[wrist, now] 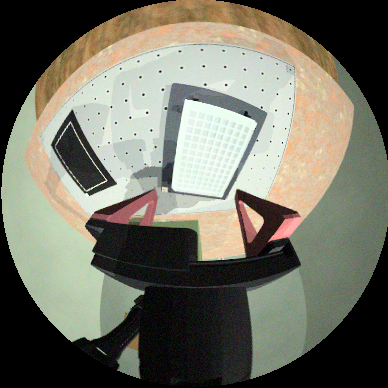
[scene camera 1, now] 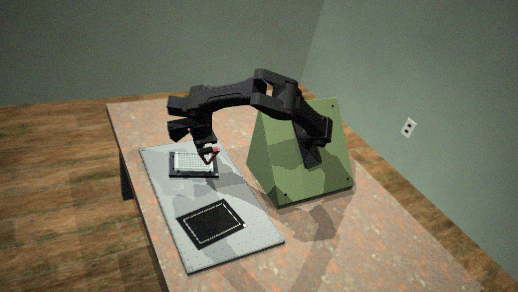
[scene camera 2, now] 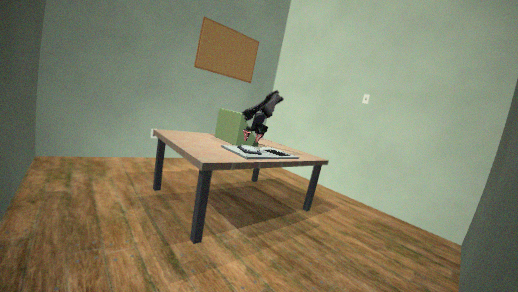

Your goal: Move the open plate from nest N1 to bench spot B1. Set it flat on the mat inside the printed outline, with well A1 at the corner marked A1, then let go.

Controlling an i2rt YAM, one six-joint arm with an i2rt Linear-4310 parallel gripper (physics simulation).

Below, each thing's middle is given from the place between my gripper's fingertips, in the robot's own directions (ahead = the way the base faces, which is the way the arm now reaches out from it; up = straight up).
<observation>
I see my gripper 2 cm short of the white well plate (wrist: pixel 211 140), 2 cm to the left of it and 4 cm above it.
</observation>
